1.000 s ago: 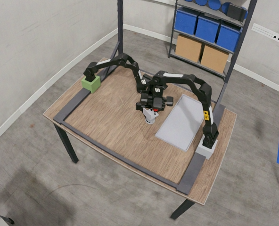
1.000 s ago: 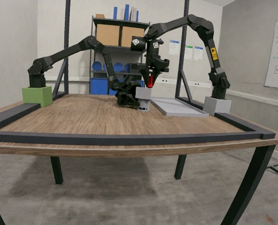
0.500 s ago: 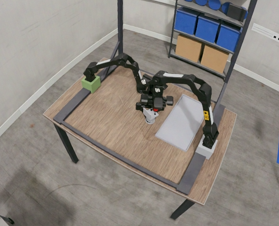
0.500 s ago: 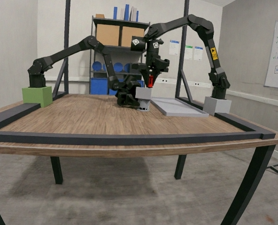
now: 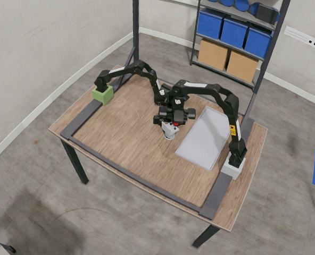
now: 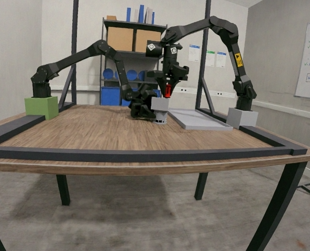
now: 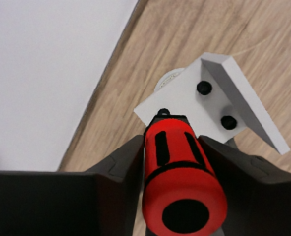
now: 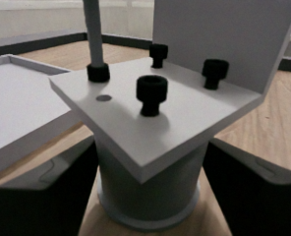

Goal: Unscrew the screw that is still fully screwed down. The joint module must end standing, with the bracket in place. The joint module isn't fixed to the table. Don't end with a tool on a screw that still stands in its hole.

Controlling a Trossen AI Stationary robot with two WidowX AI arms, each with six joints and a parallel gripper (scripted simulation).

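Note:
My left hand is 3 cm above the red screwdriver. From my left hand the other things lie so: grey joint module: 1 cm ahead, 2 cm to the right, 12 cm below; grey bracket: 1 cm ahead, 2 cm to the right, 8 cm below; shallow grey tray: 12 cm behind, 17 cm to the left, 14 cm below.
Right now the grey joint module is 2 cm to the left of my right hand and 2 cm ahead of it. Also, from my right hand: grey bracket 4 cm above, 2 cm to the left, 2 cm ahead; then red screwdriver 9 cm above, 4 cm to the left, 1 cm ahead; then shallow grey tray 21 cm to the left, 10 cm behind, 3 cm below.

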